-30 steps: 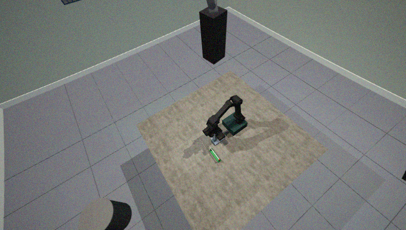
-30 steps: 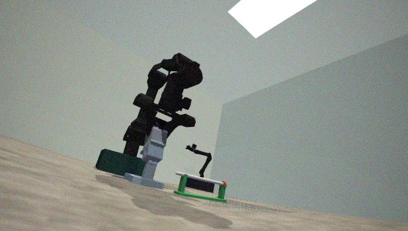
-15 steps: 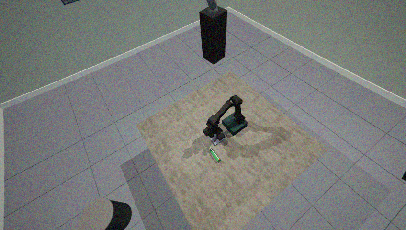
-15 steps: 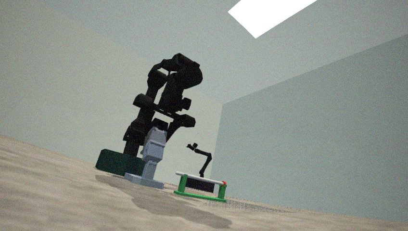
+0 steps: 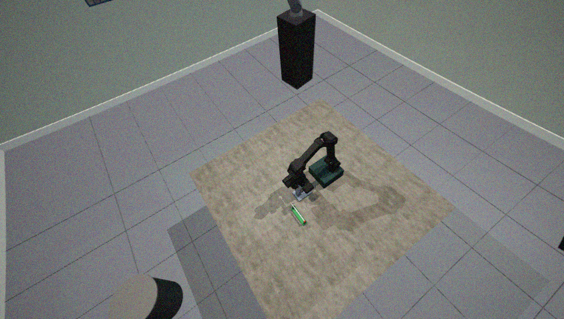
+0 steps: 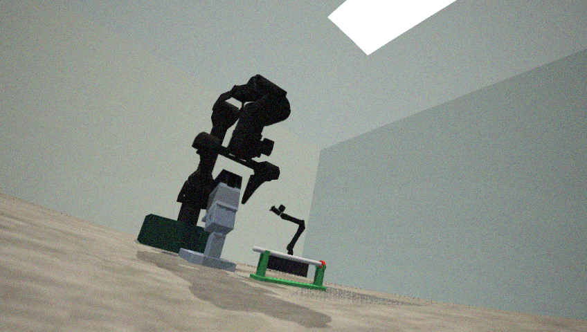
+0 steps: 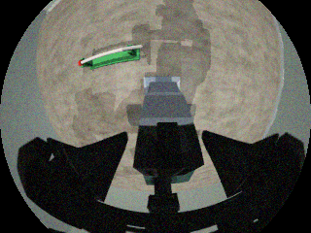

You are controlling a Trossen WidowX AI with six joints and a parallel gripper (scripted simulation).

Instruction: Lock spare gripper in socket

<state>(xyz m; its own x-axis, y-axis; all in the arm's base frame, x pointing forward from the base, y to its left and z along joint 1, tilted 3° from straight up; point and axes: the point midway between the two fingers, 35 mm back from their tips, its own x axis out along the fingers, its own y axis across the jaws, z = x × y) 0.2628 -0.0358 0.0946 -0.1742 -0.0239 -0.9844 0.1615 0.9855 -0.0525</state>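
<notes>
The spare gripper is 10 mm ahead of my gripper tip and 10 mm below it. Round my gripper tip: socket (20 mm ahead, 80 mm below); rack (140 mm ahead, 100 mm to the left, 110 mm below).
</notes>
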